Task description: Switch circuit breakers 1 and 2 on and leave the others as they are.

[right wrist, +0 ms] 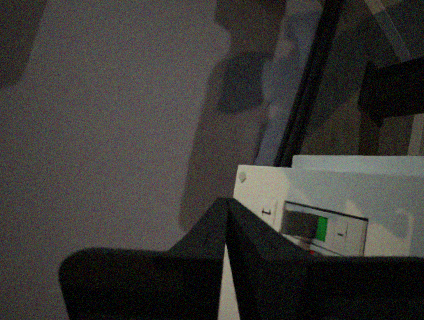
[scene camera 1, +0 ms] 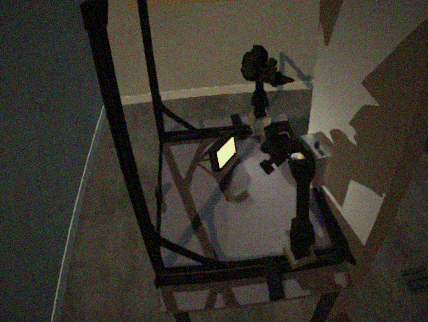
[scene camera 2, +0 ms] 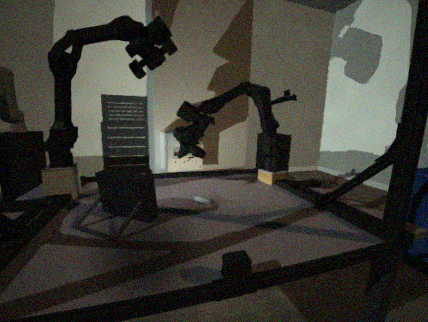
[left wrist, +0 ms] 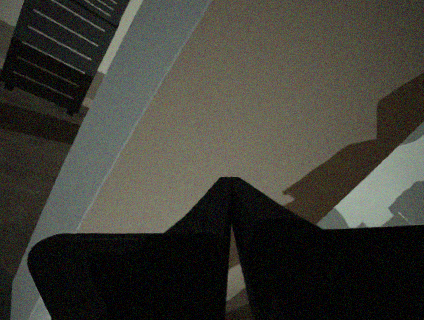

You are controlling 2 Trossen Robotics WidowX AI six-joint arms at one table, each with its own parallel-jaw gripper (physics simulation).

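Where they show: left gripper, fingertip midpoint: (scene camera 1: 293, 80) (scene camera 2: 159, 64) (left wrist: 229, 186); right gripper, fingertip midpoint: (right wrist: 225, 205) (scene camera 1: 281, 161) (scene camera 2: 179, 157); left arm's base, link origin: (scene camera 1: 259, 113) (scene camera 2: 61, 165); right arm's base, link origin: (scene camera 1: 299, 251) (scene camera 2: 272, 170).
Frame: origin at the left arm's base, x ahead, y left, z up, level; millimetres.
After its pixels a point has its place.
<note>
The white breaker panel (scene camera 1: 320, 145) @(x 490, y 119, z 116 mm) (scene camera 2: 192, 163) @(x 522, y 24, z -30 mm) (right wrist: 260, 186) @(x 418, y 15, z -27 mm) stands at the table's edge. In the right wrist view, the label "1" (right wrist: 266, 212) @(x 437, y 16, z -16 mm) is beside a breaker with a dark lever (right wrist: 299, 223) @(x 437, y 8, z 20 mm); a green patch (right wrist: 322, 228) @(x 436, y 18, z 29 mm) shows on the lever's right. A small red spot (right wrist: 312, 252) @(x 452, y 19, z 25 mm) shows below it, at the finger's edge. Breaker 2 and the others are largely hidden by the fingers. My right gripper (right wrist: 225, 205) @(x 436, y -44, z 14 mm) is shut and empty, its tips in front of the panel near label 1; contact cannot be told. My left gripper (scene camera 1: 291, 79) @(x 373, y 14, z 399 mm) (left wrist: 229, 186) @(x 373, y 14, z 399 mm) is shut and empty, raised away from the panel.
A lit screen (scene camera 1: 226, 152) @(x 226, y -255, z -43 mm) on a stand is on the table, left of the right arm in scene camera 1. A small pale object (scene camera 2: 202, 199) @(x 457, y -259, z -100 mm) lies on the table. Dark frame posts (scene camera 1: 120, 135) @(x 805, y -679, z 568 mm) (scene camera 2: 407, 125) @(x 785, y -674, z 177 mm) rise at the table's edges. A dark drawer cabinet (scene camera 2: 124, 131) (left wrist: 60, 47) stands beyond.
</note>
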